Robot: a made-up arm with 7 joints. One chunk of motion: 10 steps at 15 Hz.
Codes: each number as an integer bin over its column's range. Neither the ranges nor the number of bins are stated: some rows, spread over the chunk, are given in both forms.
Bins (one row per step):
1: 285 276 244 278 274 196
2: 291 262 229 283 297 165
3: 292 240 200 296 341 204
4: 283 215 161 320 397 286
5: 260 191 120 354 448 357
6: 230 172 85 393 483 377
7: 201 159 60 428 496 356
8: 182 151 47 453 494 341
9: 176 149 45 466 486 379
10: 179 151 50 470 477 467
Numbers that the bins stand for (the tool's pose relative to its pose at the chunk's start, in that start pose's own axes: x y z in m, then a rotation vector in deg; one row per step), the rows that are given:
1: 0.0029 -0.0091 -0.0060 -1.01 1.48 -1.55
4: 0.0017 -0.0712 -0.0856 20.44 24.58 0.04
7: -0.0481 -0.1282 -0.1825 75.61 43.18 1.27
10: -0.0614 -0.1363 -0.1921 97.06 39.61 3.23
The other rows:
2: 0.0065 -0.0234 -0.0204 1.55 5.80 -2.09
3: 0.0071 -0.0458 -0.0482 8.19 14.06 -1.41
5: -0.0123 -0.0956 -0.1249 37.81 34.16 1.29
6: -0.0305 -0.1150 -0.1585 57.73 40.74 1.64
8: -0.0596 -0.1363 -0.1949 88.38 42.81 1.01
9: -0.0632 -0.1384 -0.1968 95.02 41.30 1.68

